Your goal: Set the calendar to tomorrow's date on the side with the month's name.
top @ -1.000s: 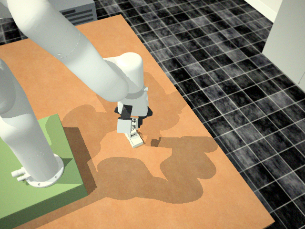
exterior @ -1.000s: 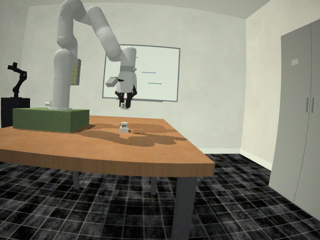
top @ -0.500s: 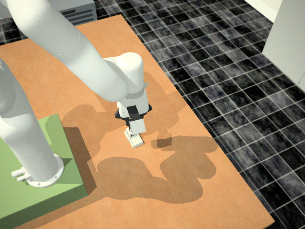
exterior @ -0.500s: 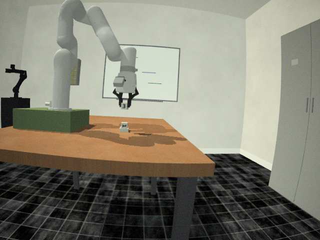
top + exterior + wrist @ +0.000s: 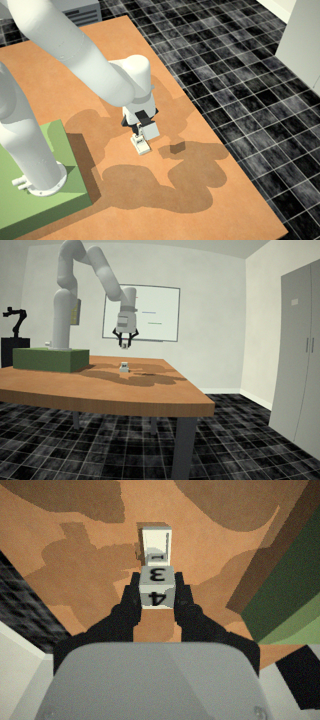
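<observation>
My hand is 13 cm above the calendar tray and 2 cm to the right of it. Also, from my hand: calendar cube (1 cm below).
</observation>
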